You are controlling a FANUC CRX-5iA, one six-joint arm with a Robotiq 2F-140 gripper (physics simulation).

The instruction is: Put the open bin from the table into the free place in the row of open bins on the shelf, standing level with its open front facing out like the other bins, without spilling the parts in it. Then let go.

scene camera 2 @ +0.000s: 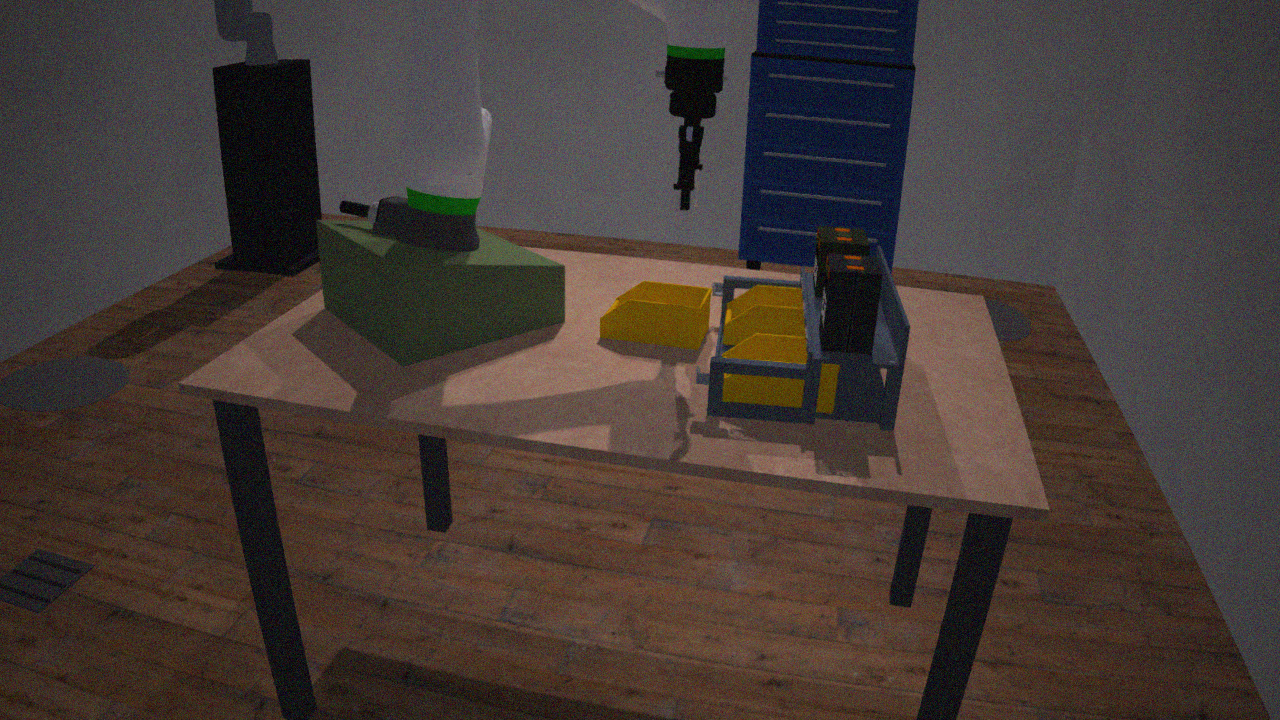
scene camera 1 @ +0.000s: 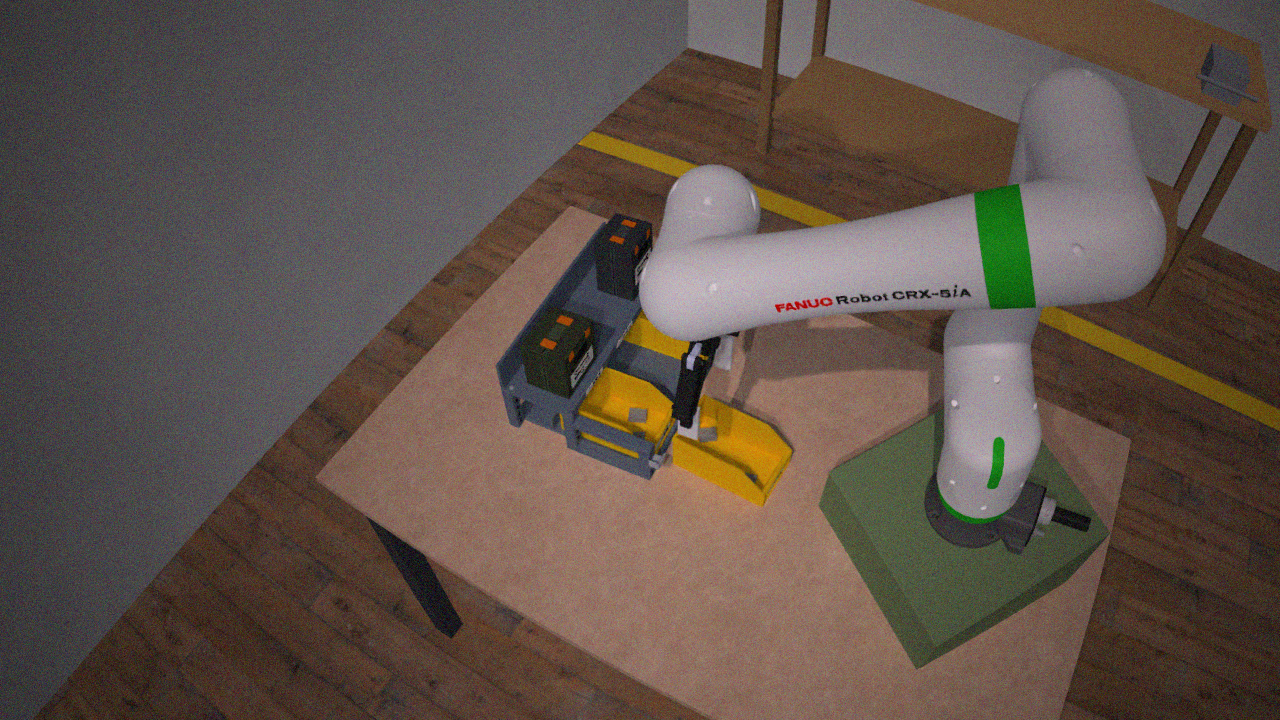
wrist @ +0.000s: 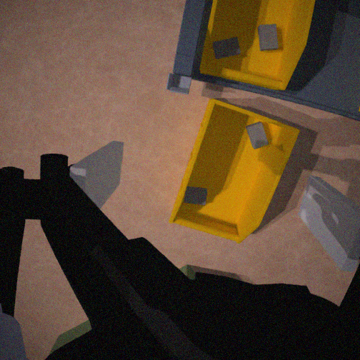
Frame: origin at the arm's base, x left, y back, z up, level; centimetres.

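Seen in the pictures: gripper, fingertip midpoint: (scene camera 2: 686,218) (scene camera 1: 705,399); arm's base, origin of the base link: (scene camera 2: 437,241) (scene camera 1: 971,502).
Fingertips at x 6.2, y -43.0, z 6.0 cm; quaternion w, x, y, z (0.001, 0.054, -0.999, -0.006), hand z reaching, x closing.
Observation:
Offsets run from my fingertips to a thing's top centre. "pt": to the spot under its first point.
The open yellow bin @(pt dz -19.5, dx -5.6, dy +3.7 cm) (scene camera 1: 735,454) (scene camera 2: 657,320) (wrist: 227,172) stands upright on the table in front of the shelf, slightly turned. Its low front faces away from the shelf, and small grey parts lie inside. The blue-grey shelf (scene camera 1: 626,462) (scene camera 2: 813,394) (wrist: 188,45) holds a yellow bin @(pt dz -18.9, dx -5.4, dy -19.2 cm) (scene camera 1: 617,400) (wrist: 255,60) at one end and another yellow bin @(pt dz -14.6, dx -18.6, dy -18.6 cm) (scene camera 1: 657,335) (scene camera 2: 765,385) further along. The free place (scene camera 1: 637,362) (wrist: 336,72) lies between them. My gripper (scene camera 1: 707,389) (scene camera 2: 684,205) (wrist: 214,179) is open and empty, above the table bin; in the wrist view its fingertips appear on either side of the bin.
Two dark cases with orange marks @(dz -0.1, dx -0.4, dy -26.4 cm) (scene camera 1: 559,353) @(dz +2.4, dx -23.5, dy -27.9 cm) (scene camera 1: 623,255) stand on the shelf's upper level behind the bins. A small bracket (wrist: 179,83) sticks out at the shelf's front corner, near the table bin. The green block (scene camera 1: 895,537) (scene camera 2: 447,308) carries the arm's base.

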